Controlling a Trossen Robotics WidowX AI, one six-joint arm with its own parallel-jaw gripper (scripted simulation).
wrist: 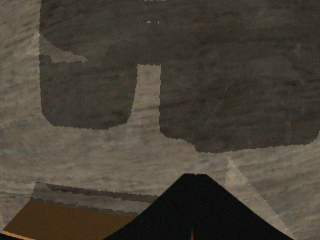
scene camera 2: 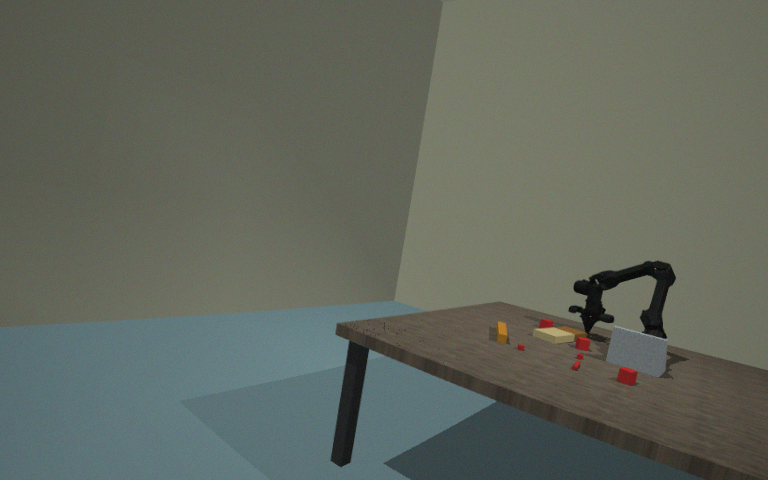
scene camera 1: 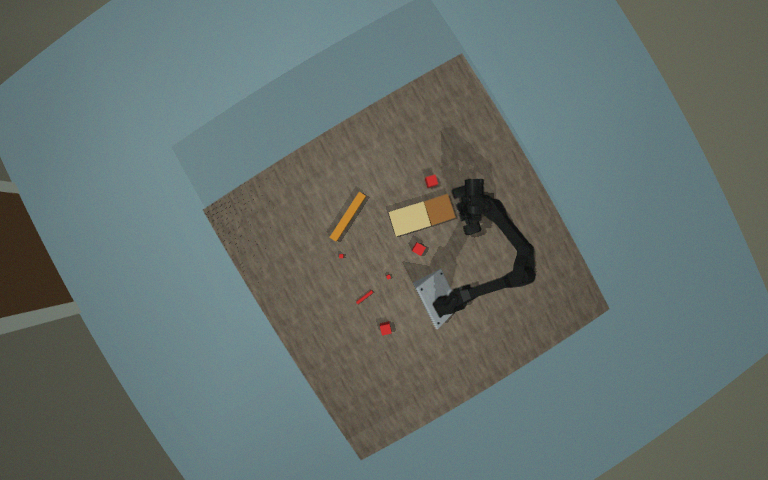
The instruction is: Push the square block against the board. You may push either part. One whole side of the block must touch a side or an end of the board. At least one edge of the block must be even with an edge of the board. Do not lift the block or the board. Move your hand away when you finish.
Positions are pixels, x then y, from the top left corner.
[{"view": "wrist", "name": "gripper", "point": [194, 185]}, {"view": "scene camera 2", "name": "gripper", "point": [586, 333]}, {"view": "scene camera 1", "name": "board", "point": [414, 217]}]
